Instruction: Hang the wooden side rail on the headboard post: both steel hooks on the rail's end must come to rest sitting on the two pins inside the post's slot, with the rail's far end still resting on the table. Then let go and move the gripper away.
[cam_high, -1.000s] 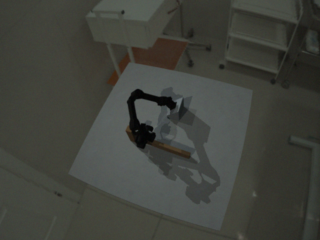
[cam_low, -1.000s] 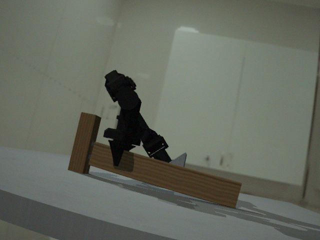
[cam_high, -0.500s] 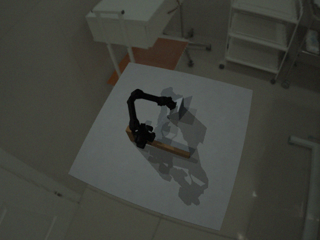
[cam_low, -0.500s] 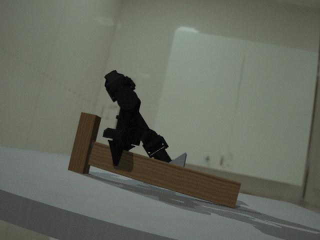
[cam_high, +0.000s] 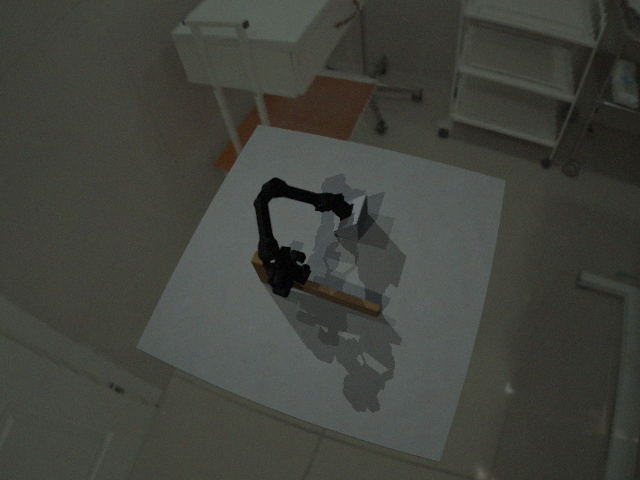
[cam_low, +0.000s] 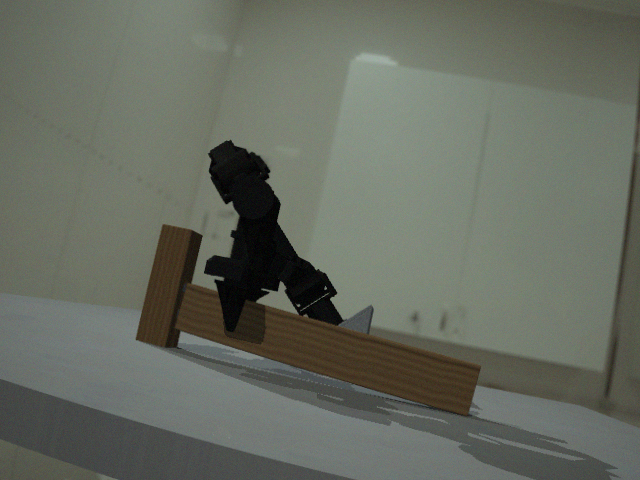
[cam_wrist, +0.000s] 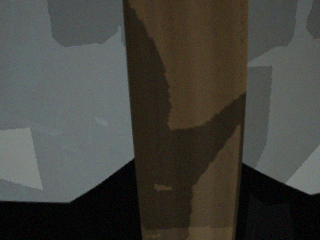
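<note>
Right now the wooden headboard post is 2 cm behind my gripper tip, 11 cm to the right of it and 4 cm above it.
</note>
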